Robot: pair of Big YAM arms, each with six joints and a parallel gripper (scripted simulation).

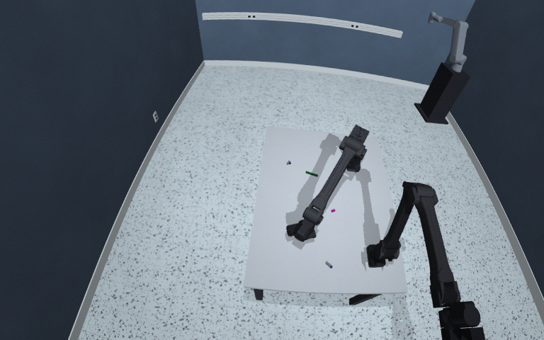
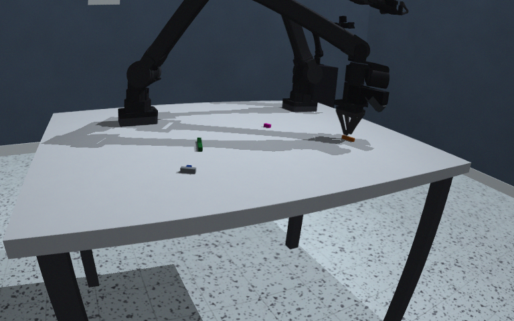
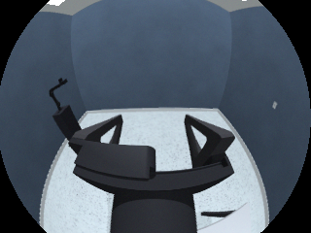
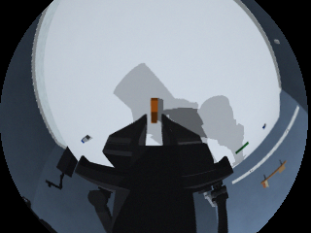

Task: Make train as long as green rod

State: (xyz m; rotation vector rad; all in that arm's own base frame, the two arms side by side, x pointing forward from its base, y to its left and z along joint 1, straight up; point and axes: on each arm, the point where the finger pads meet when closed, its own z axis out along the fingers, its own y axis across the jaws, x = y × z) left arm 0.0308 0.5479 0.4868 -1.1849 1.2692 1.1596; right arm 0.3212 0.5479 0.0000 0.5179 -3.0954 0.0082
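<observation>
My right gripper is now 2 cm above the orange rod. From my right hand the other things lie so: magenta rod: 18 cm behind, 16 cm to the right, 2 cm below; then green rod: 43 cm to the right, 9 cm behind, 2 cm below.
</observation>
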